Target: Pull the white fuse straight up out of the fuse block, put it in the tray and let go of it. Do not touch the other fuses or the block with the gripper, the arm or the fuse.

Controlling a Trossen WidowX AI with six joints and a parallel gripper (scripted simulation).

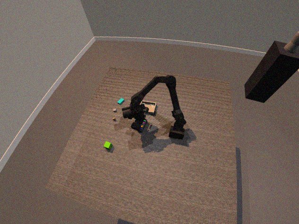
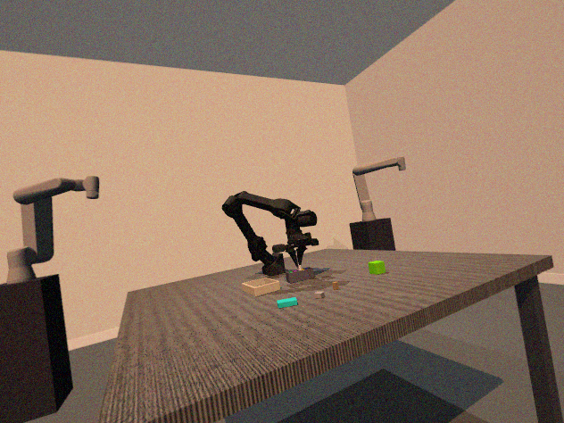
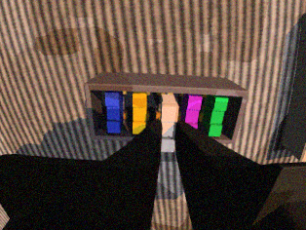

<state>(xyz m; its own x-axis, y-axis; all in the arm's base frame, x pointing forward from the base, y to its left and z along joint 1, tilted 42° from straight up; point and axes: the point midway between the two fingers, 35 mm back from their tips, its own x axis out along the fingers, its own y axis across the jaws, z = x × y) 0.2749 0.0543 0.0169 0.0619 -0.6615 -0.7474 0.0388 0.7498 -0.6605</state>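
Right now my gripper tip is 20 mm to the left of the magenta fuse and 30 mm above it. From my gripper tip the other things lie so: white fuse: 10 mm below; then blue fuse: 40 mm to the left, 30 mm below; then green fuse: 40 mm to the right, 30 mm below.
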